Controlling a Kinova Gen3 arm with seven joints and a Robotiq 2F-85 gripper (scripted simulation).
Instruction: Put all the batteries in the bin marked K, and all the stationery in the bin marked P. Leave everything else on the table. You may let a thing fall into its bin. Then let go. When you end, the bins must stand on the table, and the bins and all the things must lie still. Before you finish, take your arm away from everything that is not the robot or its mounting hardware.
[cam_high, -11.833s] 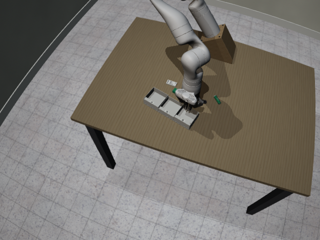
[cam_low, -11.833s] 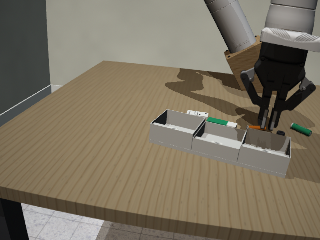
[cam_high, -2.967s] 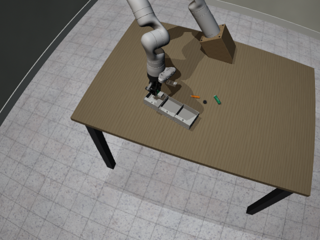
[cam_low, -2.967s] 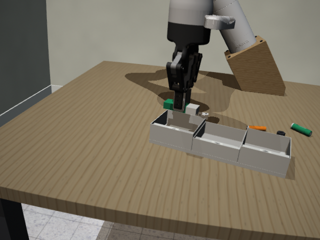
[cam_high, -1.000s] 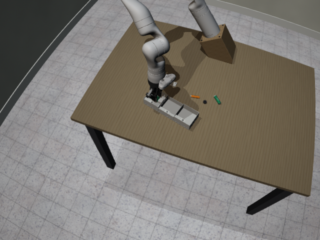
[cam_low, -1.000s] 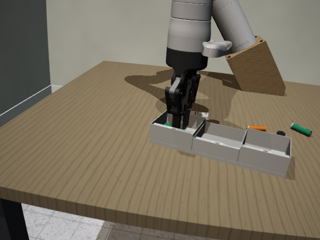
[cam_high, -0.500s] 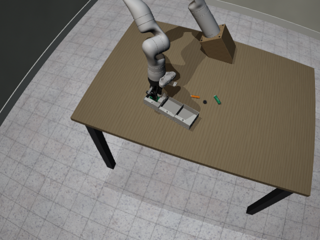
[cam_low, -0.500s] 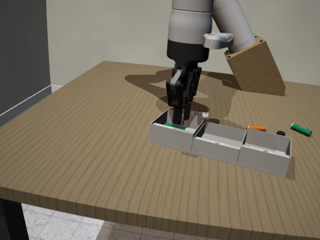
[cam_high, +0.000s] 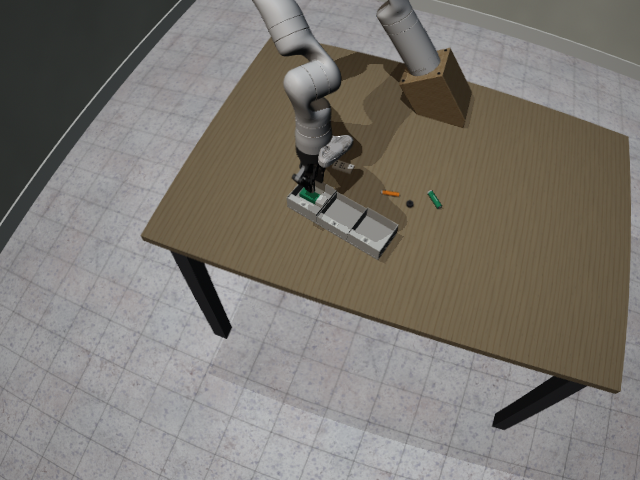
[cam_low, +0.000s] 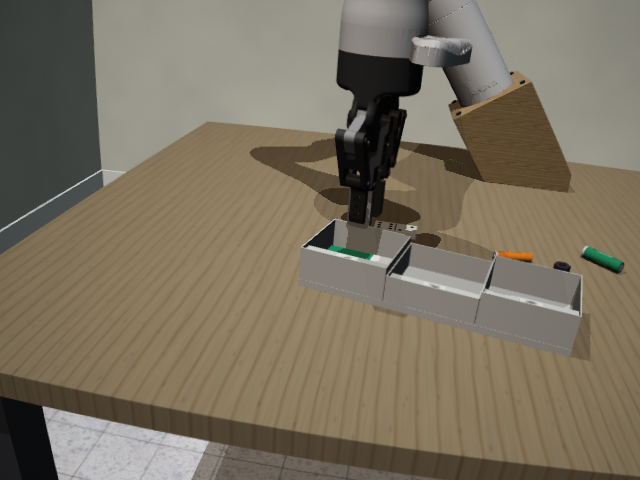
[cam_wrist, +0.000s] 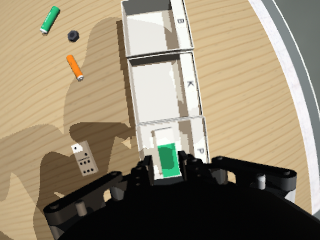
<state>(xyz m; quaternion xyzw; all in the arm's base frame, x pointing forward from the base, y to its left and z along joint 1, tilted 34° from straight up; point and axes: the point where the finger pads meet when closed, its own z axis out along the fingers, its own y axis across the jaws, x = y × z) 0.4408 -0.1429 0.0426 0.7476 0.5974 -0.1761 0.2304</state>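
Now: the green battery 27 cm to the left of my hand, 11 cm behind it and 7 cm below it. From my hand the other things lie so: eraser: 6 cm below; then white domino: 12 cm behind, 7 cm below, 3 cm to the left; then three joined grey bins: 8 cm to the left, 6 cm below, 3 cm ahead.
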